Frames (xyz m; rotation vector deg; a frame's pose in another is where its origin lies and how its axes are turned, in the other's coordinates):
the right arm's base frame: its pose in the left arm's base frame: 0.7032 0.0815 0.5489 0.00 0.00 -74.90
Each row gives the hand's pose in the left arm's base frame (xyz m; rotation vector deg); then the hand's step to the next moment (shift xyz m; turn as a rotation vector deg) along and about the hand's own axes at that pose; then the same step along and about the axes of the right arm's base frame.
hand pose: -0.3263 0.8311 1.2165 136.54 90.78 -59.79
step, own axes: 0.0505 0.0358 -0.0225 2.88 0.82 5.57
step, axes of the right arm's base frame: -0.0179 0.0593 -0.0224 0.15 -1.45 -6.15
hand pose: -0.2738 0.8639 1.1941 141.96 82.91 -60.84
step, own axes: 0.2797 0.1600 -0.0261 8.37 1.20 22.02
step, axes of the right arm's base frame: -0.0644 0.2536 -0.1899 1.00 -8.49 -21.99
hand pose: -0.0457 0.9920 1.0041 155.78 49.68 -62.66
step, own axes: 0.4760 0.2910 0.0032 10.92 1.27 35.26
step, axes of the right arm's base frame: 0.1305 0.4116 -0.3533 1.74 -15.49 -33.48
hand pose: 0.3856 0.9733 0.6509 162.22 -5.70 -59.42
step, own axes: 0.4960 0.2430 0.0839 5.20 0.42 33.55
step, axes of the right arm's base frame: 0.3731 0.2301 -0.3464 -0.65 -18.20 -28.65
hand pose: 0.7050 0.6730 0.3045 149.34 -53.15 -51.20
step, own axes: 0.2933 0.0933 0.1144 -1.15 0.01 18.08
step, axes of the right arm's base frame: 0.2676 -0.0068 -0.1902 -3.54 -11.35 -13.67
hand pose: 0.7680 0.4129 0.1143 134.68 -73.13 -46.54
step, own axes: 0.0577 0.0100 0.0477 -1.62 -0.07 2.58
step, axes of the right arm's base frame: 0.0504 -0.0256 -0.0500 -1.88 -1.85 -1.52
